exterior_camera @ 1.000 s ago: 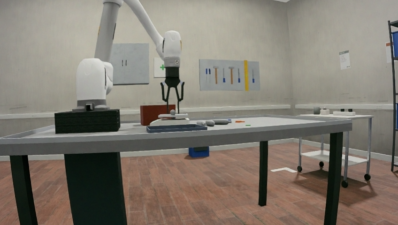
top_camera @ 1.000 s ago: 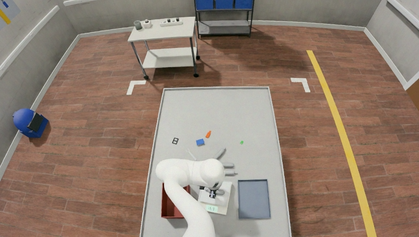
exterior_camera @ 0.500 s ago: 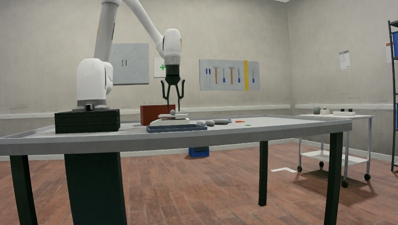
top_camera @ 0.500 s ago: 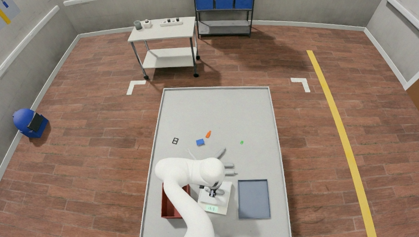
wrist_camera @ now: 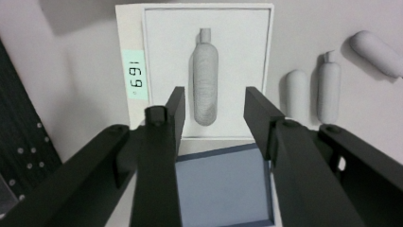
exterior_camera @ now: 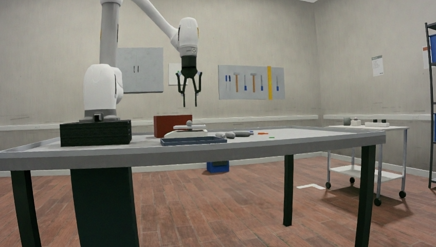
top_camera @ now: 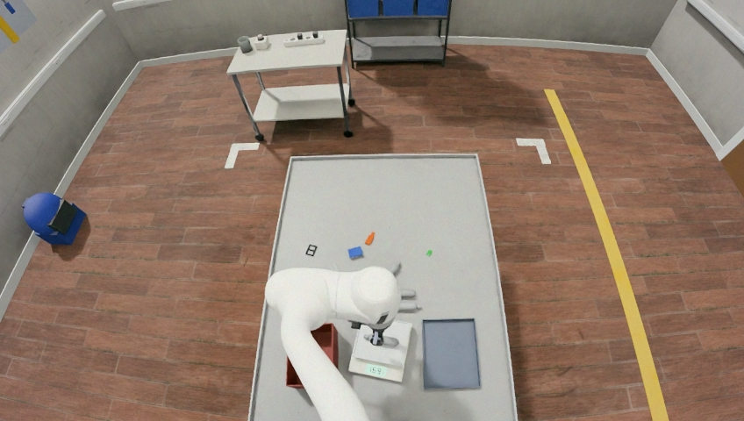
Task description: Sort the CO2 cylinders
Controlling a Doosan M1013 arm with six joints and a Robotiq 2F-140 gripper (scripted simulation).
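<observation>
My gripper is now 140 mm above the scale platform. Also, from my hand: grey CO2 cylinder: 180 mm below, 130 mm ahead, 100 mm to the right; scale: 150 mm below, 10 mm behind; red scrap bin: 230 mm to the left, 160 mm below, 60 mm behind.
</observation>
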